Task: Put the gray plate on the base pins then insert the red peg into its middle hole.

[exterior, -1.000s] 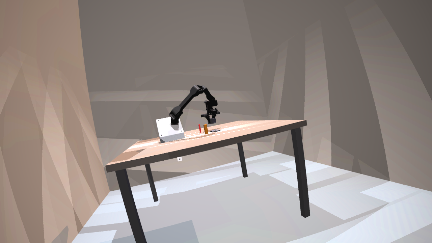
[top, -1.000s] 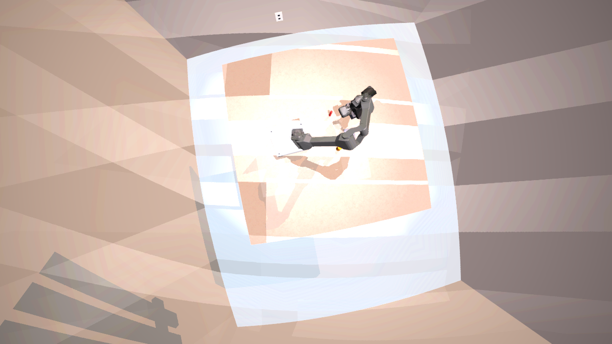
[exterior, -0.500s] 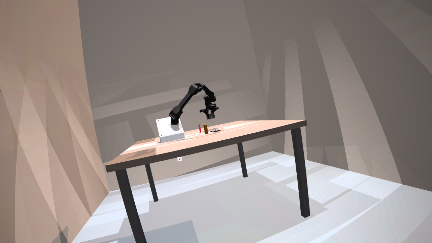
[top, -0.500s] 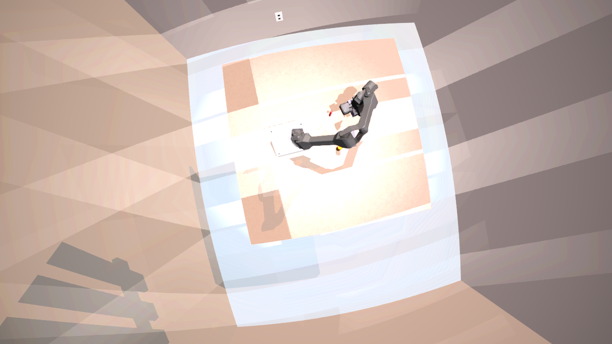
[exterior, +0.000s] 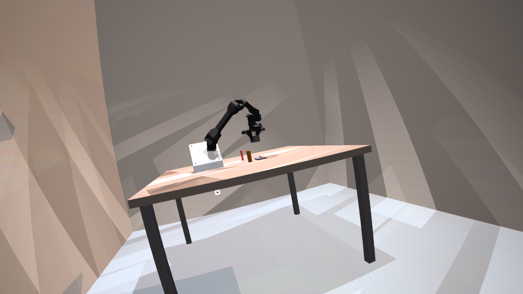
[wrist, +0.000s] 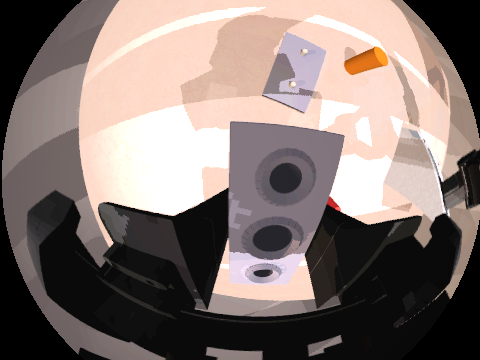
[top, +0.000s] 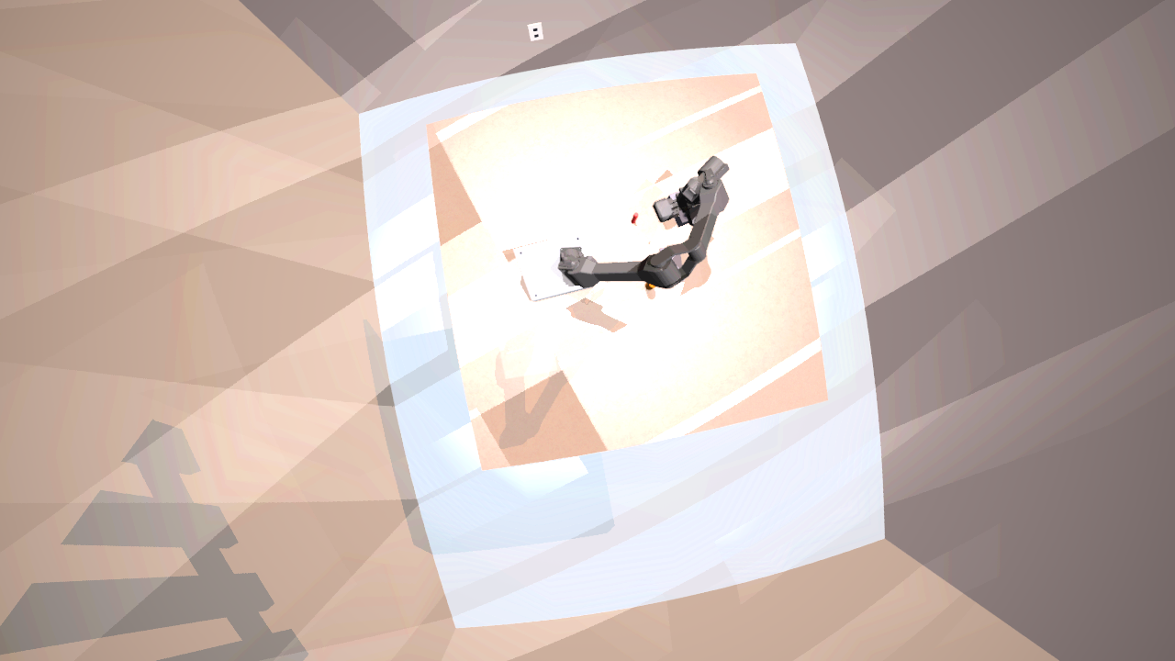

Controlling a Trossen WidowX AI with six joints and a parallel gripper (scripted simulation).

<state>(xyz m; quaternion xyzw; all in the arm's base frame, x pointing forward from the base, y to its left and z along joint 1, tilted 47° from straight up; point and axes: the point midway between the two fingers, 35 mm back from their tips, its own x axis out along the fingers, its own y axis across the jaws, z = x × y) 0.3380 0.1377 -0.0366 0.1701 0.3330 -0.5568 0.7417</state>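
Right now my gripper tip is 15 cm to the left of the pin base, 12 cm above it and 1 cm past it. Also, from my gripper tip: yellow-orange object 21 cm to the right, 9 cm below, 9 cm behind; then gray plate 3 cm above; then red peg 12 cm behind, 9 cm below, 1 cm to the left.
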